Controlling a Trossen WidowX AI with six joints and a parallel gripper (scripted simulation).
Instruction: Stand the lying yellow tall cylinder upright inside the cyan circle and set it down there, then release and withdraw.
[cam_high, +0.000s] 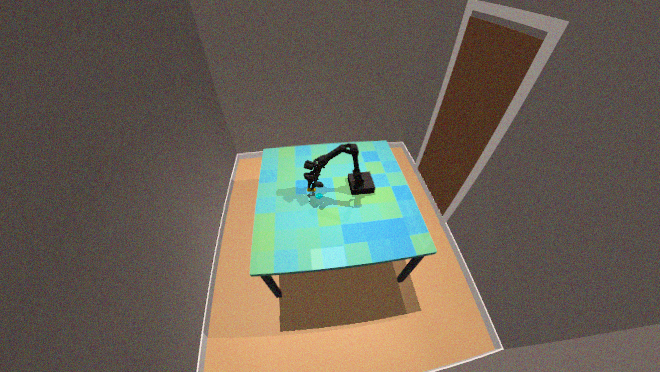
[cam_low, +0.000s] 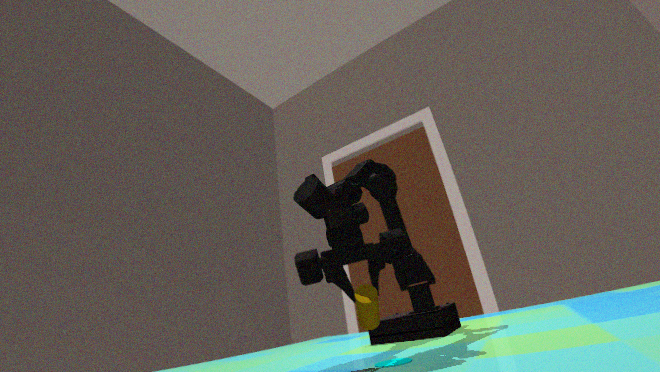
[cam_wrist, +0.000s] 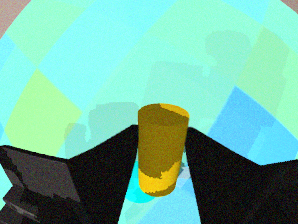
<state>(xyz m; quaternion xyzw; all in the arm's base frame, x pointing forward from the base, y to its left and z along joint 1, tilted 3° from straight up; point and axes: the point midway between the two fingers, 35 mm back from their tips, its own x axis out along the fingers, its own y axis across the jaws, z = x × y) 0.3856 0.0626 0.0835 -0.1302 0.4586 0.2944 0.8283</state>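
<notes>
Now: gripper tip 70 mm past the cyan circle, 10 mm to the left of it and 100 mm above it. Also, from my gripper tip: yellow tall cylinder: 10 mm behind, 10 mm to the right, 10 mm below.
</notes>
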